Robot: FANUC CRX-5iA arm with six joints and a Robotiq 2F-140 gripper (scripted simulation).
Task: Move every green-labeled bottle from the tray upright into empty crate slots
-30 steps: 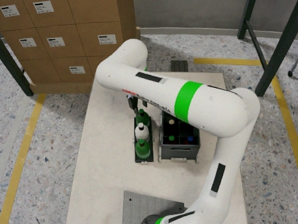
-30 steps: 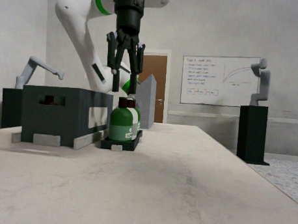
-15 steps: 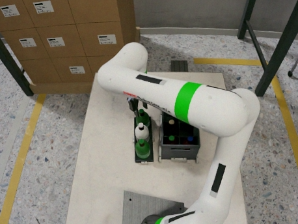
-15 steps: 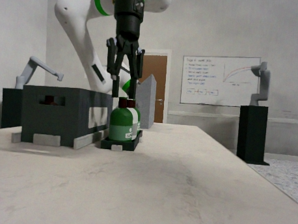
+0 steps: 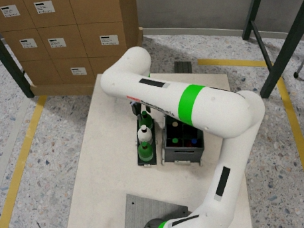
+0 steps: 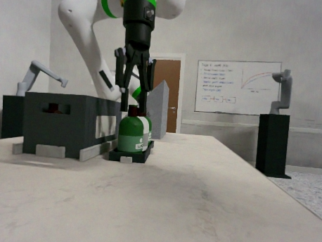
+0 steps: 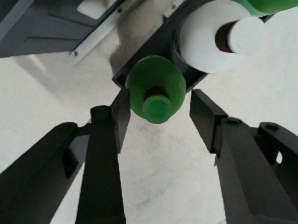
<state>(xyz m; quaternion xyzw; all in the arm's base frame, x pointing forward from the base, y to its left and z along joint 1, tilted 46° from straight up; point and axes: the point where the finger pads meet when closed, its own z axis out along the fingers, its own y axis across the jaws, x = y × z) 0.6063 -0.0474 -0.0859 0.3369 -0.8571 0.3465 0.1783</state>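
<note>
The white-labeled bottle lies 80 mm behind my hand and 80 mm below it. From my hand the other things lie so: dark crate: 90 mm behind, 200 mm to the right, 80 mm below; dark tray: 90 mm behind, 160 mm below.
</note>
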